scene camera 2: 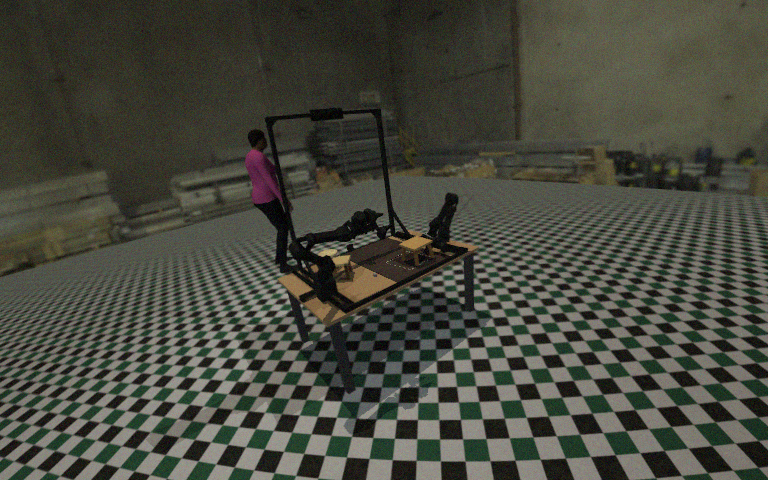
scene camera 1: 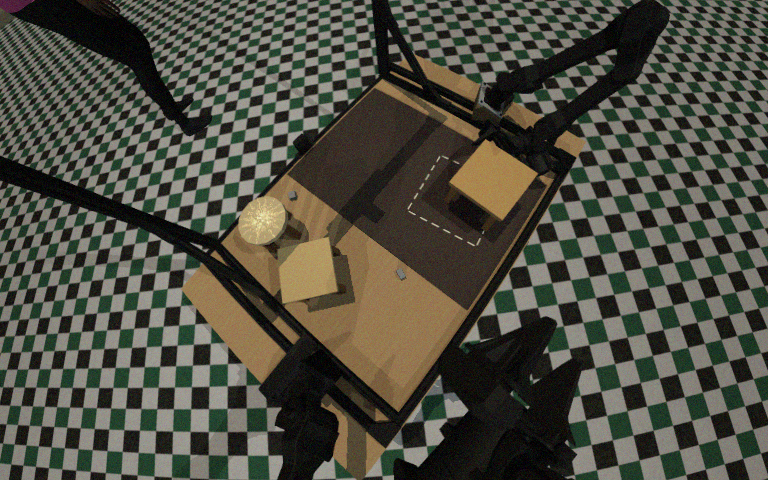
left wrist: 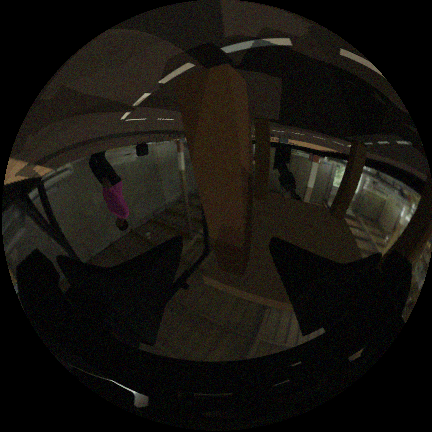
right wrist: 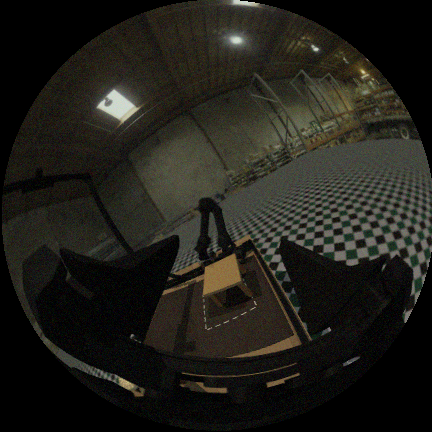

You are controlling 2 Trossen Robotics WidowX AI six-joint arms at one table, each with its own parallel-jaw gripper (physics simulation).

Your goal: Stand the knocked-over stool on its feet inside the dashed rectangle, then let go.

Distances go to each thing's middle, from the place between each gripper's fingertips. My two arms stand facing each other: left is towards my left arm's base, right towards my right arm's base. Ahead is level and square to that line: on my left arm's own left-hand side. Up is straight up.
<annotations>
I see the round-topped stool (scene camera 1: 264, 220) 570 mm behind my right hand, 70 mm to the right of it and 340 mm below it.
Right now my left hand is 46 cm to the left of the round-topped stool, 40 cm past it and 5 cm above it.
</annotations>
